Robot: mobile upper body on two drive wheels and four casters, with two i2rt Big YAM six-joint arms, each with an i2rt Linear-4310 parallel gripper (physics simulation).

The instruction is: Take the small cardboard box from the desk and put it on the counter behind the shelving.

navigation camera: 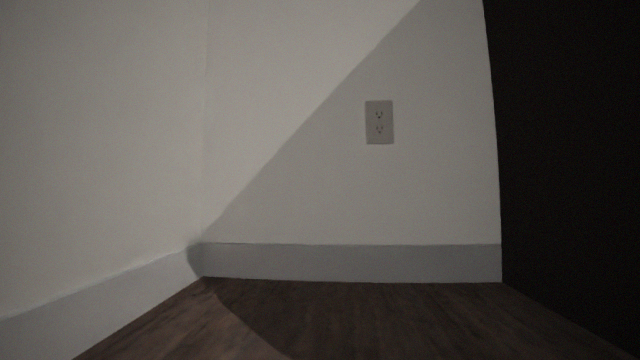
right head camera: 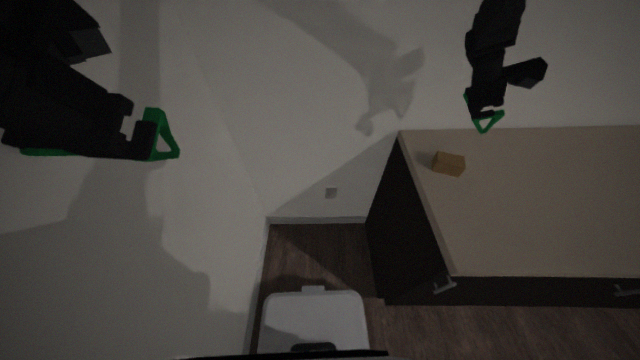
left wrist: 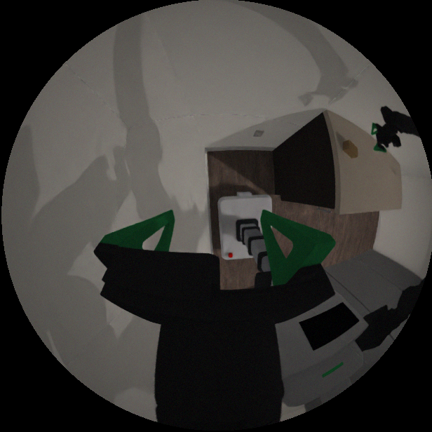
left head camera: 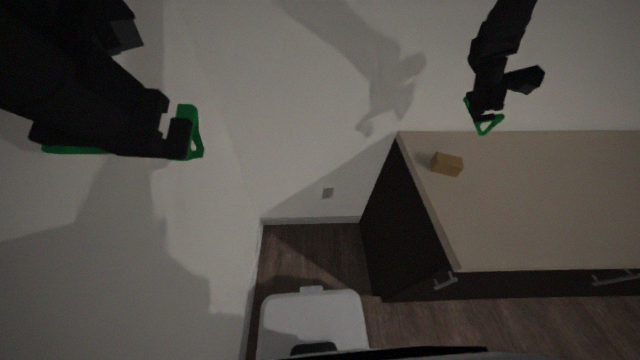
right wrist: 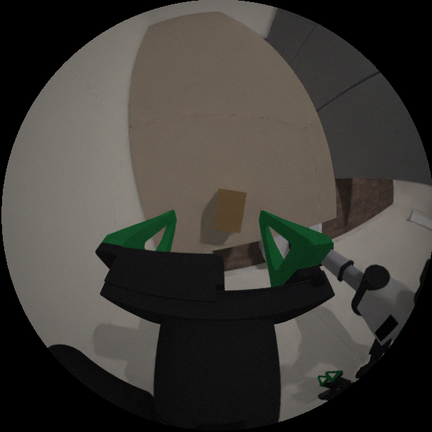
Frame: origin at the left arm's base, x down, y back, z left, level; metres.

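Seen in the pictures: left gripper, fingertip midpoint: [right head camera: 146, 152] [left head camera: 167, 150]; right gripper, fingertip midpoint: [right head camera: 479, 123] [left head camera: 477, 126].
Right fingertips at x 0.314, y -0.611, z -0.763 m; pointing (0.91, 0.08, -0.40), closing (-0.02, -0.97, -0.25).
A point is followed by its place in that frame.
The small cardboard box [left head camera: 446, 164] @[x 0.451, y -0.573, z -0.716 m] [right head camera: 448, 164] @[x 0.452, y -0.571, z -0.721 m] [left wrist: 350, 149] [right wrist: 230, 211] rests on the pale top of a dark, handled unit [left head camera: 550, 210] [right head camera: 550, 210] [left wrist: 370, 185] [right wrist: 225, 90], near its end and the wall; it looks like a counter. My right gripper [left head camera: 479, 119] @[x 0.314, y -0.611, z -0.763 m] [right head camera: 478, 116] @[x 0.314, y -0.611, z -0.763 m] [left wrist: 372, 141] [right wrist: 217, 214] is open and empty above the top, apart from the box. In the right wrist view the box shows beyond and between the fingers. My left gripper [left head camera: 122, 150] [right head camera: 100, 152] [left wrist: 217, 214] is open and empty, near the wall at the left. No shelving shows.
A wall outlet [left head camera: 327, 193] @[x 1.007, y -0.847, z -0.351 m] [right head camera: 331, 193] @[x 1.007, y -0.847, z -0.354 m] [left wrist: 258, 133] [navigation camera: 379, 122] @[x 1.011, y -0.847, z -0.351 m] is left of the unit. My white base [left head camera: 312, 320] @[x 1.150, y -0.192, z -0.224 m] [right head camera: 314, 317] @[x 1.150, y -0.202, z -0.232 m] [left wrist: 227, 215] stands close to the left wall [navigation camera: 100, 150] @[x 1.115, y -0.611, z 0.139 m]. A dark grey surface [right wrist: 360, 100] shows at the upper right of the right wrist view.
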